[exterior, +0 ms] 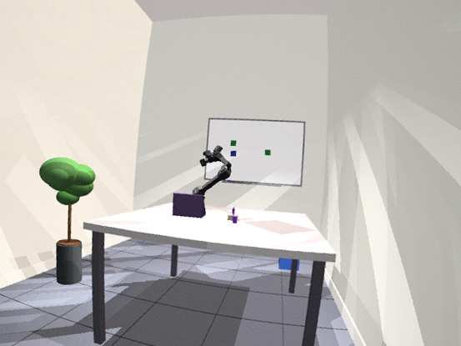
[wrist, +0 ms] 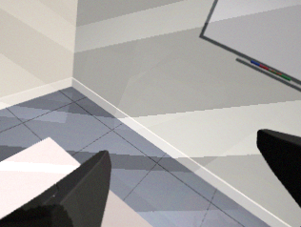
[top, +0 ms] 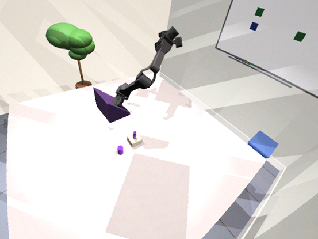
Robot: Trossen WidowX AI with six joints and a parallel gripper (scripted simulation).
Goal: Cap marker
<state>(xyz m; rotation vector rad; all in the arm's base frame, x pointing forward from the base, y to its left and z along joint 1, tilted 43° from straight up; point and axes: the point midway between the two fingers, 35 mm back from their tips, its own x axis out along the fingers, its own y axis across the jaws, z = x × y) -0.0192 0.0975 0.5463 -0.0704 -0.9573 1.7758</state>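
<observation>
My gripper tip is now 61 cm to the left of the purple cap, 39 cm above it and 34 cm short of it.
</observation>
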